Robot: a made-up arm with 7 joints. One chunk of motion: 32 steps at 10 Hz.
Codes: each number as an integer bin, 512 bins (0 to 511) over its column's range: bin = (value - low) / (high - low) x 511, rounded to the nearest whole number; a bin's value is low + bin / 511 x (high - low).
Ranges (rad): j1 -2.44..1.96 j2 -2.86..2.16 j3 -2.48..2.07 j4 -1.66..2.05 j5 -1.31..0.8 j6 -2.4..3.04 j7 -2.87..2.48
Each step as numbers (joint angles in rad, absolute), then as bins.
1 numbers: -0.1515 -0.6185 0.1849 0.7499 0.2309 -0.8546 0.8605
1 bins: 266 228 299 332 373 145 356
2 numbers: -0.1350 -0.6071 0.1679 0.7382 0.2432 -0.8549 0.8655
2 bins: 268 229 297 330 376 145 357
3 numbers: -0.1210 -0.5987 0.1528 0.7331 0.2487 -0.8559 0.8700
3 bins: 269 230 296 330 377 145 357
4 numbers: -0.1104 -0.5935 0.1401 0.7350 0.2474 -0.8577 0.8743
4 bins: 271 231 294 330 377 145 358
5 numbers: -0.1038 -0.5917 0.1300 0.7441 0.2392 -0.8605 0.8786
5 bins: 271 231 293 331 375 145 358
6 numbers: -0.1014 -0.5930 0.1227 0.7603 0.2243 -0.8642 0.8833
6 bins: 272 231 292 333 372 144 358
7 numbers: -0.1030 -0.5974 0.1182 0.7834 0.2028 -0.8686 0.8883
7 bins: 271 230 292 337 366 144 359
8 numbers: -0.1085 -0.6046 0.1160 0.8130 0.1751 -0.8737 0.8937
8 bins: 271 230 292 341 360 143 359
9 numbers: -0.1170 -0.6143 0.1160 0.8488 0.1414 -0.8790 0.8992
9 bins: 270 229 292 346 352 143 360
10 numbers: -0.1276 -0.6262 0.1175 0.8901 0.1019 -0.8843 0.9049
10 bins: 269 227 292 351 342 142 361
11 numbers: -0.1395 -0.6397 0.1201 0.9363 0.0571 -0.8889 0.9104
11 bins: 267 226 292 358 331 142 361
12 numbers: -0.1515 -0.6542 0.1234 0.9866 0.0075 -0.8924 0.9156
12 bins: 266 225 292 365 319 142 362
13 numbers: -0.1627 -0.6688 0.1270 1.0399 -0.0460 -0.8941 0.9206
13 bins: 264 223 293 372 306 141 362
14 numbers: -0.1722 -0.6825 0.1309 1.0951 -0.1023 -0.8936 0.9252
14 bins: 263 222 293 379 292 142 362
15 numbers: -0.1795 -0.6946 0.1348 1.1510 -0.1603 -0.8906 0.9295
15 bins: 263 220 294 387 278 142 363
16 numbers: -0.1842 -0.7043 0.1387 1.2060 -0.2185 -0.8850 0.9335
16 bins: 262 219 294 395 264 142 363
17 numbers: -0.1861 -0.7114 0.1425 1.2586 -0.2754 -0.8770 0.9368
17 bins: 262 219 295 402 251 143 364
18 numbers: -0.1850 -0.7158 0.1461 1.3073 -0.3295 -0.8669 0.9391
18 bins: 262 218 295 409 237 144 364
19 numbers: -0.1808 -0.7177 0.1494 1.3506 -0.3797 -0.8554 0.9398
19 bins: 262 218 295 415 225 145 364
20 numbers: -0.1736 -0.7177 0.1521 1.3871 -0.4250 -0.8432 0.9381
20 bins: 263 218 296 420 214 146 364
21 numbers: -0.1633 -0.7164 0.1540 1.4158 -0.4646 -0.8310 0.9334
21 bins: 264 218 296 424 205 147 363
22 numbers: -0.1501 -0.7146 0.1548 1.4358 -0.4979 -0.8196 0.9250
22 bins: 266 218 296 426 197 148 362
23 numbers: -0.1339 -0.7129 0.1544 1.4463 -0.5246 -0.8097 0.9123
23 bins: 268 219 296 428 190 149 361
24 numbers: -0.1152 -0.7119 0.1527 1.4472 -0.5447 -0.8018 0.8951
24 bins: 270 219 296 428 185 150 360
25 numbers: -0.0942 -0.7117 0.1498 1.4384 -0.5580 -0.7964 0.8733
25 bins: 272 219 295 427 182 151 358
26 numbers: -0.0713 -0.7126 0.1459 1.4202 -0.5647 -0.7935 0.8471
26 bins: 275 219 295 424 180 151 355
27 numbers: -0.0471 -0.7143 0.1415 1.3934 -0.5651 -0.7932 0.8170
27 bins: 278 218 294 421 180 151 352
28 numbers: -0.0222 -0.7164 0.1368 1.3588 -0.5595 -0.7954 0.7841
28 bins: 281 218 294 416 182 151 349
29 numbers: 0.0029 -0.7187 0.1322 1.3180 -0.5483 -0.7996 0.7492
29 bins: 284 218 293 410 184 150 346
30 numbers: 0.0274 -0.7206 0.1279 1.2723 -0.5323 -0.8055 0.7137
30 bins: 287 218 293 404 188 150 342
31 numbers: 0.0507 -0.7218 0.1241 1.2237 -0.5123 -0.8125 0.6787
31 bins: 289 218 292 397 193 149 339
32 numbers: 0.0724 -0.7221 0.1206 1.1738 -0.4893 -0.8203 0.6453
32 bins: 292 218 292 390 199 148 336
